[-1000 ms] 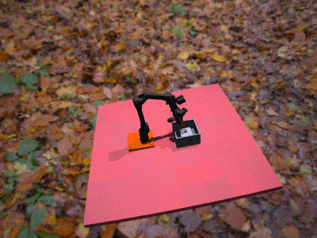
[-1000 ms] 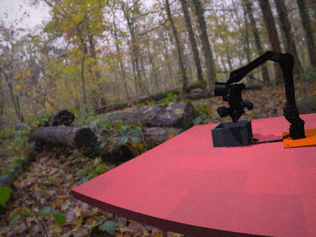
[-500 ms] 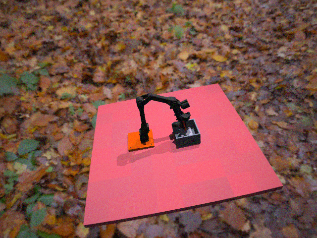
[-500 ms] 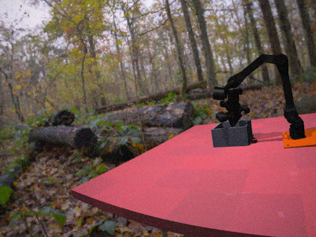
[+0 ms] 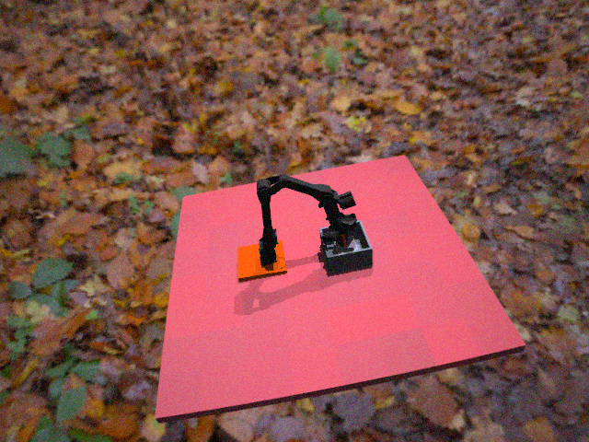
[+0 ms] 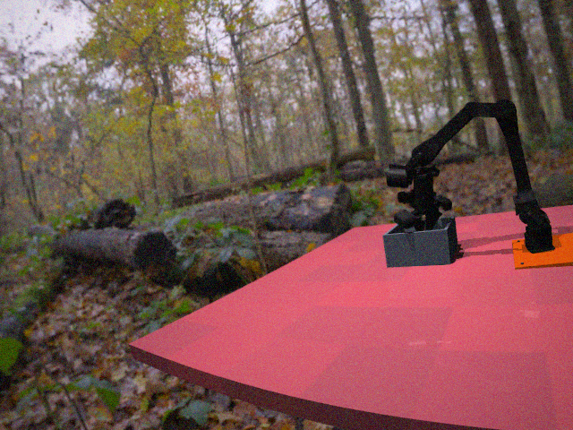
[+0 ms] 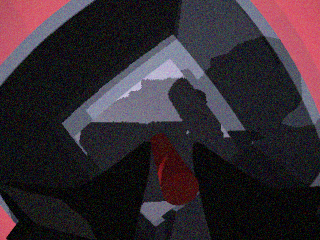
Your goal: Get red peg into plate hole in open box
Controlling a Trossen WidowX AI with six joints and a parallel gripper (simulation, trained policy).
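Right now the red peg is 1 cm to the left of my gripper tip and 1 cm above it. From my gripper tip the other things lie so: pale plate 2 cm below, 1 cm ahead; then grey box 4 cm below, 1 cm ahead.
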